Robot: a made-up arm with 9 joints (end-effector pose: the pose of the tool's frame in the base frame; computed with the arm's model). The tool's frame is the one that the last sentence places.
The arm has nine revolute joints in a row. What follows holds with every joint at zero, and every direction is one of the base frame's. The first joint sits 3 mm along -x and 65 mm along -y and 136 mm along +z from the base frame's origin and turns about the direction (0.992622, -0.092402, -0.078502), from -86.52 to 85.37 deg. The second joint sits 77 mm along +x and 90 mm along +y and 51 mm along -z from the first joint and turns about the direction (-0.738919, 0.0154, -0.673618), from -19.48 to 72.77 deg. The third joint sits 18 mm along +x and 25 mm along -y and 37 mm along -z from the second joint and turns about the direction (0.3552, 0.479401, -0.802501), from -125.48 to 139.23 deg. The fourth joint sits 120 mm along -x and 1 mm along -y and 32 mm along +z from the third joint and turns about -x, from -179.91 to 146.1 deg. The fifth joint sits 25 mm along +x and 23 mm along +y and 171 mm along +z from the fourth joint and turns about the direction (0.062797, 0.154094, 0.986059), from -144.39 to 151.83 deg. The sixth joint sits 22 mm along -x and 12 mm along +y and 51 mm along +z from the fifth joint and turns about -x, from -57.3 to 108.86 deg. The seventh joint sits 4 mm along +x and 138 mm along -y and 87 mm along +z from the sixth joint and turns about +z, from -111.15 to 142.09 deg. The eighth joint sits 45 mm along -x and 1 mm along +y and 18 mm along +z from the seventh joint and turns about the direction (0.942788, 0.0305, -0.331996), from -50.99 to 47.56 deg. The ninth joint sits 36 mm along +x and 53 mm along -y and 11 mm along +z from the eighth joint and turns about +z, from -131.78 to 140.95 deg. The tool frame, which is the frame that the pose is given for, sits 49 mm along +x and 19 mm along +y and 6 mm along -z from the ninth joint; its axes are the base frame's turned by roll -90, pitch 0 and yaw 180 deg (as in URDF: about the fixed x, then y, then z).
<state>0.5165 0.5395 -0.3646 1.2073 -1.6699 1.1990 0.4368 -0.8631 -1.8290</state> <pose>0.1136 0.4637 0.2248 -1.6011 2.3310 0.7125</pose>
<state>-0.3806 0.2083 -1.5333 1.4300 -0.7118 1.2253 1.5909 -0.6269 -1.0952</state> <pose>-0.1347 -0.0856 -0.2687 1.0583 -2.1101 -1.1038</pose>
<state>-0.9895 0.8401 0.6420 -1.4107 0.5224 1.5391 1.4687 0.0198 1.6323</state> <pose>-0.2774 0.1578 0.2299 2.7710 0.0432 1.2908</pose>
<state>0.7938 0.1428 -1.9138 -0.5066 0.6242 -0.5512 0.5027 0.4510 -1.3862</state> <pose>0.0967 -0.0755 0.3117 -1.0367 1.6940 -1.5493</pose>
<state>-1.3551 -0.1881 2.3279 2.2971 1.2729 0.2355 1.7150 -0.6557 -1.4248</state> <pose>0.2682 -0.2590 -0.2593 1.1299 -1.3127 0.5584</pose>
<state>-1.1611 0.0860 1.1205 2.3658 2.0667 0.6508 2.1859 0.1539 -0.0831</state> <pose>0.1298 -0.1510 -0.2932 1.2649 -1.3451 -1.5724</pose>
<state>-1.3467 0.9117 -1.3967 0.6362 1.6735 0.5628 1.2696 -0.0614 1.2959</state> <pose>-0.2299 -0.1270 -0.2117 0.5428 -0.1037 -1.5417</pose>
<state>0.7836 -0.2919 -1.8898 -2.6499 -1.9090 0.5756 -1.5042 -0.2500 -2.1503</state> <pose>0.4630 -0.1226 0.2525 -1.6998 0.3933 1.2625</pose>
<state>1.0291 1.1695 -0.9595 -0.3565 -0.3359 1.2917 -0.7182 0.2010 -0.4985</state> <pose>-0.0724 0.0182 0.6334 -1.7477 -0.4641 2.0131</pose>
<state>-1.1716 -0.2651 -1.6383 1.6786 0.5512 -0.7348 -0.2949 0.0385 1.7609</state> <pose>-0.1662 -0.2276 0.0627 -1.9333 -1.9733 -0.8834</pose>
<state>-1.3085 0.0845 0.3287 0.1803 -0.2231 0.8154 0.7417 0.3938 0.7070</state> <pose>0.0697 0.3059 0.0773 1.1099 0.0070 2.2317</pose>
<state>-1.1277 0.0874 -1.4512 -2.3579 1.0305 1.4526 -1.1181 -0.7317 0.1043</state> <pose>0.4442 -0.1444 0.2755 -0.6567 1.0894 -2.1735</pose>
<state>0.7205 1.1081 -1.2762 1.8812 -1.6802 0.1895 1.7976 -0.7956 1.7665</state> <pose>-0.2150 0.0503 -0.1786 1.0605 1.1526 0.8735</pose>
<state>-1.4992 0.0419 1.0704 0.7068 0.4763 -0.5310 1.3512 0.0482 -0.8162</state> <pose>0.2618 0.0551 0.1355 0.2428 -0.8394 2.2658</pose>
